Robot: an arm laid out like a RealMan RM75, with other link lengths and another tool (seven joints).
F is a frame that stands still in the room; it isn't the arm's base.
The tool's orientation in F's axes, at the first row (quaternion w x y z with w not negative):
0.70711, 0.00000, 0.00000, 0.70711
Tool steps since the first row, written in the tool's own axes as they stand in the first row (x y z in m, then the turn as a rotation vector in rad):
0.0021, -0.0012, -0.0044, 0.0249, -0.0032, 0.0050
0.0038, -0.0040, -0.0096, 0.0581, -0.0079, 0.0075
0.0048, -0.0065, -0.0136, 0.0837, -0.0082, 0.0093
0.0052, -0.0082, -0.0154, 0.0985, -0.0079, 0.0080
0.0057, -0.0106, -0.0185, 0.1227, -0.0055, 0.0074
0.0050, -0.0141, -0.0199, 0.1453, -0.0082, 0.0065
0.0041, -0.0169, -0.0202, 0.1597, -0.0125, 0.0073
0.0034, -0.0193, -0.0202, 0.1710, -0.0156, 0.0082
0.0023, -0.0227, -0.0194, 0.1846, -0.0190, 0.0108
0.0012, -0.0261, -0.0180, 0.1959, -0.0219, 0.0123
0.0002, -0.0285, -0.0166, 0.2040, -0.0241, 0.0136
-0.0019, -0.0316, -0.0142, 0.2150, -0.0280, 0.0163
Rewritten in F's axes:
0.0012, 0.0021, -0.0044, 0.0032, 0.0249, 0.0050
0.0040, 0.0038, -0.0096, 0.0079, 0.0581, 0.0075
0.0065, 0.0048, -0.0136, 0.0082, 0.0837, 0.0093
0.0082, 0.0052, -0.0154, 0.0079, 0.0985, 0.0080
0.0106, 0.0057, -0.0185, 0.0055, 0.1227, 0.0074
0.0141, 0.0050, -0.0199, 0.0082, 0.1453, 0.0065
0.0169, 0.0041, -0.0202, 0.0125, 0.1597, 0.0073
0.0193, 0.0034, -0.0202, 0.0156, 0.1710, 0.0082
0.0227, 0.0023, -0.0194, 0.0190, 0.1846, 0.0108
0.0261, 0.0012, -0.0180, 0.0219, 0.1959, 0.0123
0.0285, 0.0002, -0.0166, 0.0241, 0.2040, 0.0136
0.0316, -0.0019, -0.0142, 0.0280, 0.2150, 0.0163

